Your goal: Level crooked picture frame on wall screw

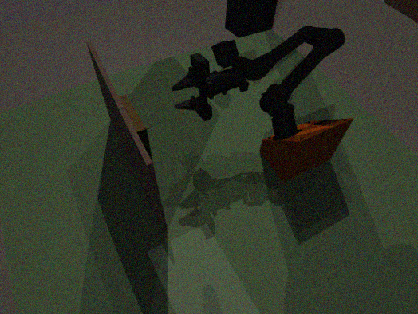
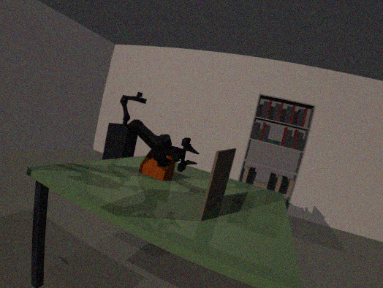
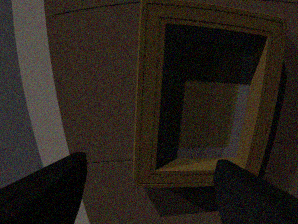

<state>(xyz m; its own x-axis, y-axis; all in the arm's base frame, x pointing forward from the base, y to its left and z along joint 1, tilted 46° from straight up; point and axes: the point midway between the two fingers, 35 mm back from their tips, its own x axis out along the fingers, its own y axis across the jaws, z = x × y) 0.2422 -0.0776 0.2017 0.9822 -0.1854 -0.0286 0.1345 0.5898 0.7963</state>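
My gripper tip is now 130 mm short of the picture frame and 50 mm above it. Also, from my gripper tip: wall panel 140 mm ahead, 20 mm to the right, 70 mm below.
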